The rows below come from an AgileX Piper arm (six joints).
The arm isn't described. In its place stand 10 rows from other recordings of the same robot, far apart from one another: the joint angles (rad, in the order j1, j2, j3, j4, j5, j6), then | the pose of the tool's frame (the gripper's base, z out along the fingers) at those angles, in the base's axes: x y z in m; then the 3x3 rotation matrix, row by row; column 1 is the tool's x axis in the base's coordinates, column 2 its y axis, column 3 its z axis.
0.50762 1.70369 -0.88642 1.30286 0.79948 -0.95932 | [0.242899 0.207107 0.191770], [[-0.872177 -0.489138 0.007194], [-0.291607 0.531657 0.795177], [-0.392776 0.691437 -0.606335]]
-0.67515 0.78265 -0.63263 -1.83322 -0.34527 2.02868 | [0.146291 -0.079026 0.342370], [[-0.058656 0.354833 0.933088], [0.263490 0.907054 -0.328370], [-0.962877 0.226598 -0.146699]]
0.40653 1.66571 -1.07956 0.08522 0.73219 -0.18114 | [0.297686 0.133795 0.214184], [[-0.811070 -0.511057 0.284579], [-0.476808 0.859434 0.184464], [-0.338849 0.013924 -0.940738]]
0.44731 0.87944 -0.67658 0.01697 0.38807 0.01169 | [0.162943 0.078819 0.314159], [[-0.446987 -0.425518 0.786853], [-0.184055 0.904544 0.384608], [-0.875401 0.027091 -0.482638]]
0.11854 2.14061 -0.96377 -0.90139 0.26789 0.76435 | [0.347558 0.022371 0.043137], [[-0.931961 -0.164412 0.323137], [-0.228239 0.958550 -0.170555], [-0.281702 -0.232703 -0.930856]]
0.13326 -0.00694 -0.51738 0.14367 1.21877 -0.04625 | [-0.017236 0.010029 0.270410], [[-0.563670 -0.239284 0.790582], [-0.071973 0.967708 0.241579], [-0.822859 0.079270 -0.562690]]
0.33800 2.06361 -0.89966 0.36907 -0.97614 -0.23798 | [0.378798 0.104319 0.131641], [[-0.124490 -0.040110 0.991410], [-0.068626 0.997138 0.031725], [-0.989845 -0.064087 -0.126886]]
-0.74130 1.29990 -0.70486 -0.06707 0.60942 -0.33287 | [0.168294 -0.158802 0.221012], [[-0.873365 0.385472 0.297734], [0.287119 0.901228 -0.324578], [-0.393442 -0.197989 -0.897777]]
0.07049 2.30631 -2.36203 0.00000 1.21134 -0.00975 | [0.505737 0.035709 0.284207], [[-0.873534 -0.078952 0.480317], [-0.071452 0.996867 0.033914], [-0.481490 -0.004695 -0.876439]]
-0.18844 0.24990 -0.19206 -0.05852 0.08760 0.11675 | [0.075316 -0.014837 0.254310], [[-0.045693 0.195345 0.979670], [0.068186 0.979017 -0.192035], [-0.996626 0.058026 -0.058054]]
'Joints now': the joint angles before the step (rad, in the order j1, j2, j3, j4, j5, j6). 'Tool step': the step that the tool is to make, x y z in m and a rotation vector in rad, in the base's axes. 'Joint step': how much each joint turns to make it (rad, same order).
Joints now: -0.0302 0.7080 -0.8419 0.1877 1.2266 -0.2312
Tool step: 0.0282 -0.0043 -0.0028 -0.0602 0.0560 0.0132
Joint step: 0.0086 0.1208 -0.0355 -0.0523 -0.0279 -0.0216
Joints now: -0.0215 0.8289 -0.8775 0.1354 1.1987 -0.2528
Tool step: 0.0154 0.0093 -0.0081 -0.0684 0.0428 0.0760
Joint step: 0.1164 0.0701 -0.0036 -0.0831 -0.0243 0.0336
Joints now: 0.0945 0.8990 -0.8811 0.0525 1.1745 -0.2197
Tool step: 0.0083 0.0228 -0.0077 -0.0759 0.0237 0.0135
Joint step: 0.2318 0.0574 -0.0001 -0.1705 -0.0110 0.2343
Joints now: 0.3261 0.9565 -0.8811 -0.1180 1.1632 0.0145
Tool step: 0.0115 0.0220 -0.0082 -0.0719 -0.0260 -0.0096
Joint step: 0.1717 0.0731 -0.0008 -0.1591 -0.0300 0.2112
